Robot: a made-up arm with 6 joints. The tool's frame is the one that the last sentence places.
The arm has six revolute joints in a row. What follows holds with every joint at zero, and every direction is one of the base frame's. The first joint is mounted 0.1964 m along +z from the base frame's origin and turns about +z. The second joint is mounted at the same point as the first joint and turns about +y. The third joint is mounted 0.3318 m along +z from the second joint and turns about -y. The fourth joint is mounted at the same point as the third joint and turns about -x. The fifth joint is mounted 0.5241 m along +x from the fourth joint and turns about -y. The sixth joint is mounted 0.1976 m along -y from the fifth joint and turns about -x. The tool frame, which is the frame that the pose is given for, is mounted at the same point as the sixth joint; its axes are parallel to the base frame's.
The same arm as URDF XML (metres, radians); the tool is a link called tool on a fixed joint. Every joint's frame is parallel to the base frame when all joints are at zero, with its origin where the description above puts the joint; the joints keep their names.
<robot name="arm">
<link name="base_link"/>
<link name="link1"/>
<link name="link2"/>
<link name="link3"/>
<link name="link4"/>
<link name="link5"/>
<link name="link6"/>
<link name="tool"/>
<joint name="joint 1" type="continuous"><parent link="base_link"/><child link="link1"/><origin xyz="0 0 0.1964" rpy="0 0 0"/><axis xyz="0 0 1"/></joint>
<joint name="joint 2" type="continuous"><parent link="link1"/><child link="link2"/><origin xyz="0 0 0" rpy="0 0 0"/><axis xyz="0 1 0"/></joint>
<joint name="joint 3" type="continuous"><parent link="link2"/><child link="link3"/><origin xyz="0 0 0.3318" rpy="0 0 0"/><axis xyz="0 -1 0"/></joint>
<joint name="joint 4" type="continuous"><parent link="link3"/><child link="link4"/><origin xyz="0 0 0" rpy="0 0 0"/><axis xyz="-1 0 0"/></joint>
<joint name="joint 5" type="continuous"><parent link="link4"/><child link="link5"/><origin xyz="0.5241 0 0" rpy="0 0 0"/><axis xyz="0 -1 0"/></joint>
<joint name="joint 6" type="continuous"><parent link="link5"/><child link="link6"/><origin xyz="0 -0.1976 0" rpy="0 0 0"/><axis xyz="-1 0 0"/></joint>
<joint name="tool_joint" type="fixed"><parent link="link6"/><child link="tool"/><origin xyz="0 0 0" rpy="0 0 0"/></joint>
</robot>

